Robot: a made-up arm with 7 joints. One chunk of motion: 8 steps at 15 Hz.
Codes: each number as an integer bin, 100 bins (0 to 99) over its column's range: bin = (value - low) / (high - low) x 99, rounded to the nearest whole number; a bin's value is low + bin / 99 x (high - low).
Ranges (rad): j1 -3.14..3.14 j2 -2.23..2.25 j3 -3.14..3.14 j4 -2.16..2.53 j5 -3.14..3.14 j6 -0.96..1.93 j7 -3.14..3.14
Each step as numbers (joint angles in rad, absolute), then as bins.
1 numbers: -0.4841 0.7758 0.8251 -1.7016 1.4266 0.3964 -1.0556
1 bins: 42 66 63 10 72 46 33
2 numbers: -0.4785 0.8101 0.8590 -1.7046 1.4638 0.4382 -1.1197
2 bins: 42 67 63 10 73 48 32
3 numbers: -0.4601 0.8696 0.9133 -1.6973 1.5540 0.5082 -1.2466
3 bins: 42 68 64 10 74 50 30
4 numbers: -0.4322 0.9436 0.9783 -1.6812 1.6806 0.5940 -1.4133
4 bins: 43 70 65 10 76 53 27
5 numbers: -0.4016 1.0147 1.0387 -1.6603 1.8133 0.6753 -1.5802
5 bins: 43 72 66 11 78 56 25
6 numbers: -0.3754 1.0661 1.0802 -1.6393 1.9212 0.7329 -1.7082
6 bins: 44 73 67 11 80 58 23
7 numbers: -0.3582 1.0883 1.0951 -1.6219 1.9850 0.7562 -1.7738
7 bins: 44 73 67 11 81 59 22
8 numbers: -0.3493 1.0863 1.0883 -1.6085 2.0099 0.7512 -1.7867
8 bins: 44 73 67 12 81 59 21
